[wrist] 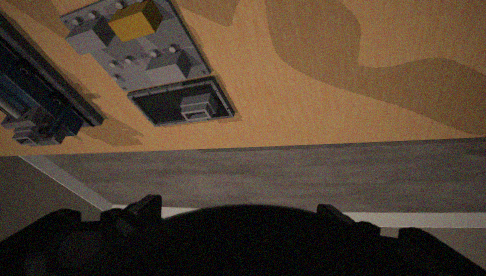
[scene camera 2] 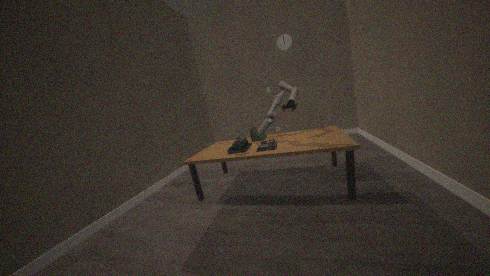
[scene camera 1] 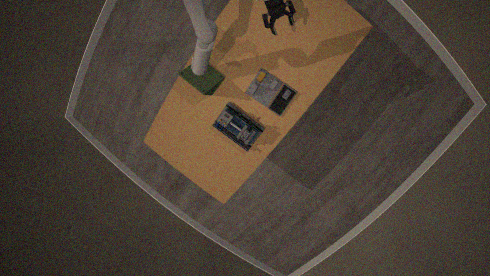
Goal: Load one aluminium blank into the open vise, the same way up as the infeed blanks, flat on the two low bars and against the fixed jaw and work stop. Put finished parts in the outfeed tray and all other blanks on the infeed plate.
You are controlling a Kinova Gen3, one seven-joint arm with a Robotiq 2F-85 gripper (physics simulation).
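Places are measured from the arm's base along level axes (x ahead, y left, z up), in metres.
Pixels of known places: gripper, fingertip midpoint: (scene camera 2: 287,111) (scene camera 1: 284,29); arm's base, origin of the base link: (scene camera 2: 260,132) (scene camera 1: 199,70).
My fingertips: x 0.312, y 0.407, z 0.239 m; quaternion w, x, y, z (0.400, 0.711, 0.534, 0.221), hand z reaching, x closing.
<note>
Ahead of a thing's pixels: the offset from my fingertips to its middle. "*": to the spot under its first point. Level surfaces: height alone.
The grey infeed plate @(dx +0.078, dy -0.250, dz -0.309 m) (wrist: 127,48) (scene camera 1: 267,96) carries two grey blanks, one near its left corner @(* dx +0.024, dy -0.285, dz -0.269 m) (wrist: 89,37) and one near the outfeed tray @(* dx +0.103, dy -0.188, dz -0.269 m) (wrist: 169,68), and a yellow block @(dx +0.025, dy -0.208, dz -0.287 m) (wrist: 135,21) (scene camera 1: 261,76). The dark outfeed tray (wrist: 159,106) (scene camera 1: 278,103) adjoins the plate and holds a grey part with a rectangular recess @(dx +0.219, dy -0.194, dz -0.290 m) (wrist: 197,107). The dark blue vise @(dx +0.105, dy -0.555, dz -0.264 m) (scene camera 1: 238,127) (scene camera 2: 239,145) stands beside them; part of it (wrist: 47,102) shows in the wrist view. What lies between its jaws is too small to tell. My gripper (scene camera 1: 284,27) (scene camera 2: 289,105) (wrist: 239,217) is open and empty, high above the table, away from plate and vise.
The arm's green base (scene camera 1: 202,79) (scene camera 2: 257,133) stands at the long table edge opposite the outfeed tray. The wooden table @(dz -0.313 m) (scene camera 1: 195,155) (scene camera 2: 310,141) ends a little beyond the tray and the vise. Arm shadows fall across the table. A clock (scene camera 2: 284,42) hangs on the wall.
</note>
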